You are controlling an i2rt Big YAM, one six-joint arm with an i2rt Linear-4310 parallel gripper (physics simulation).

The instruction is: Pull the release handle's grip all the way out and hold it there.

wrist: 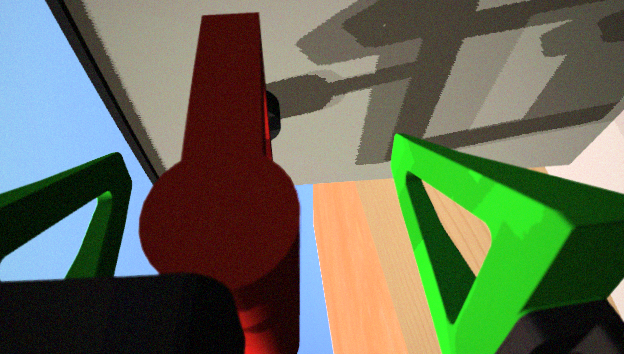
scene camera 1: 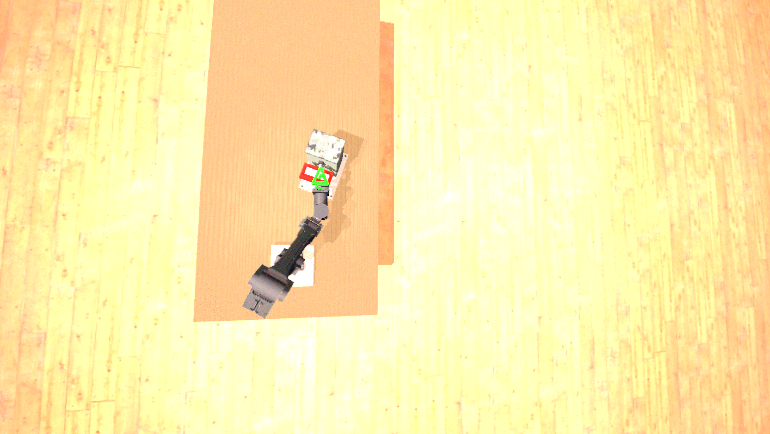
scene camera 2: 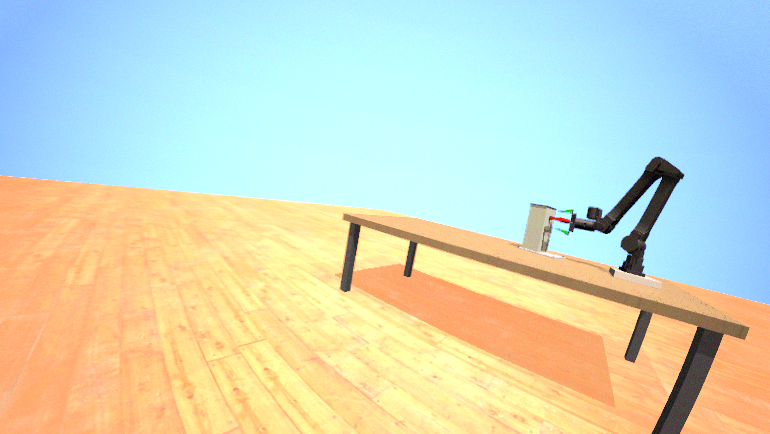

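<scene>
The red release handle (scene camera 1: 303,173) (scene camera 2: 560,219) (wrist: 225,90) stands out from the front of a grey upright housing (scene camera 1: 326,144) (scene camera 2: 536,229) (wrist: 175,45). Its round grip bar (wrist: 220,225) is seen nearly end-on in the wrist view. My gripper (scene camera 1: 321,168) (scene camera 2: 558,221) (wrist: 260,157) is open, with its green fingers one above the other at the handle. In the wrist view the grip lies between the fingers, nearer the left one, with a wider gap to the right one. A dark finger mount hides part of the grip's lower end. How far out the handle stands is hard to tell.
The housing stands on a white plate (scene camera 1: 339,175) (scene camera 2: 555,256) on the wooden table (scene camera 1: 258,80) (scene camera 2: 458,237). The arm's white base plate (scene camera 1: 304,274) (scene camera 2: 641,279) lies near one table end. A dark orange patch (scene camera 1: 386,134) (scene camera 2: 517,328) shows on the floor.
</scene>
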